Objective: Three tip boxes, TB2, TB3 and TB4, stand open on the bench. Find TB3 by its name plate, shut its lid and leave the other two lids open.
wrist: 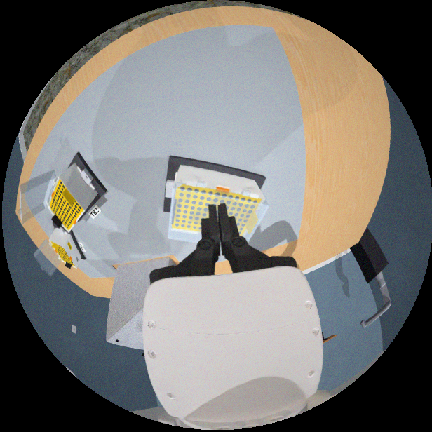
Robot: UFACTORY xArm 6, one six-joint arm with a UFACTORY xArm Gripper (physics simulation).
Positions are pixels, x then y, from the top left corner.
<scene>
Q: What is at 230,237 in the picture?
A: My gripper.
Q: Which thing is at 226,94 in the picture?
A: A grey-blue mat.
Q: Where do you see a clear lid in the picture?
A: At 189,204
</scene>
